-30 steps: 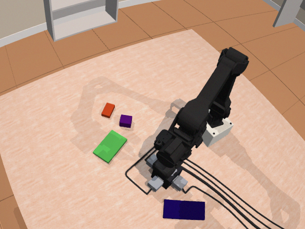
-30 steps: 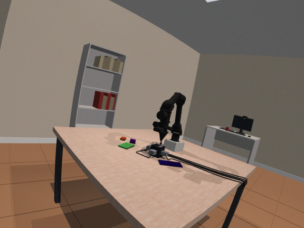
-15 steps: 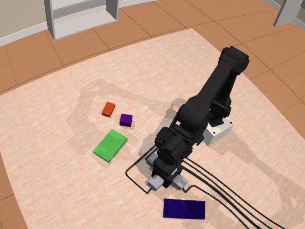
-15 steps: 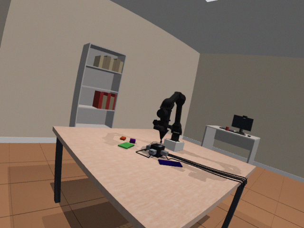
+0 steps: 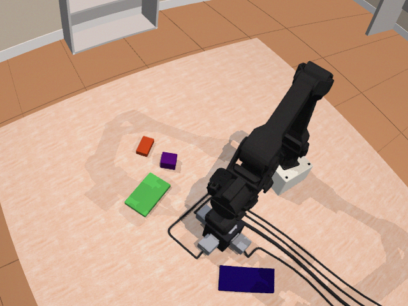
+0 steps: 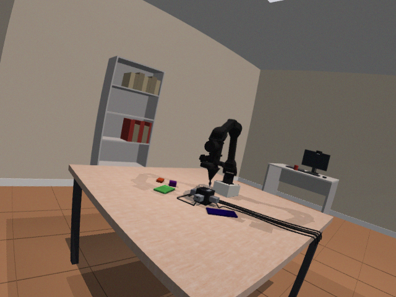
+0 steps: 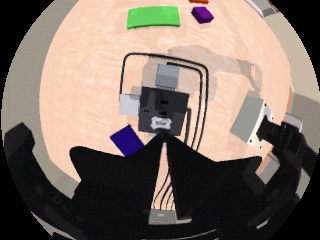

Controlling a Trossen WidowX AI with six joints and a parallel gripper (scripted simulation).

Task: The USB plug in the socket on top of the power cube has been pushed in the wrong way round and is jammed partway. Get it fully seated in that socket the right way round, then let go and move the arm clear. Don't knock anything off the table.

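Now: gripper tip 2 cm above the USB plug. Also, from my gripper tip: green pad 20 cm to the right, 16 cm ahead, 13 cm below; then navy flat block 15 cm to the left, 13 cm below; then grey socket 7 cm below, 1 cm to the left.
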